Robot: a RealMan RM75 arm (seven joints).
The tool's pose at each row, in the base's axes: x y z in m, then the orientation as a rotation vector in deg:
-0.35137, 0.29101, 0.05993, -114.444, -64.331, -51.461
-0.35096, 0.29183, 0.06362, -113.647, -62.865, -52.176
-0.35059, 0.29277, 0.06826, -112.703, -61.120, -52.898
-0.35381, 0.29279, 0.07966, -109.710, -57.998, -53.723
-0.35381, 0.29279, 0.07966, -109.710, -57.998, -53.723
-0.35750, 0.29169, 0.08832, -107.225, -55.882, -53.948
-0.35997, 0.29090, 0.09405, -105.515, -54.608, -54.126
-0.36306, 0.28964, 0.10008, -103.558, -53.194, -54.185
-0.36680, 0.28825, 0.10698, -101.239, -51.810, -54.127
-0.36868, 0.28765, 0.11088, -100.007, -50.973, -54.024
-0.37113, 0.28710, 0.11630, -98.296, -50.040, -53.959
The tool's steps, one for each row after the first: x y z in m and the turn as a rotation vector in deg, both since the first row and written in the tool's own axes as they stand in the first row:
0.00351, -0.00076, -0.00124, 0.212, 1.363, 0.700
0.00784, -0.00181, -0.00290, 0.513, 2.926, 1.577
0.01585, -0.00713, -0.00981, 2.235, 6.240, 3.170
0.01585, -0.00713, -0.00981, 2.235, 6.240, 3.170
0.02097, -0.01181, -0.01627, 3.898, 8.604, 4.318
0.02432, -0.01492, -0.02059, 5.020, 10.175, 4.965
0.02747, -0.01844, -0.02561, 6.379, 11.897, 5.725
0.03102, -0.02268, -0.03135, 8.064, 13.766, 6.459
0.03320, -0.02494, -0.03440, 8.993, 14.773, 6.949
0.03640, -0.02805, -0.03836, 10.243, 16.115, 7.428

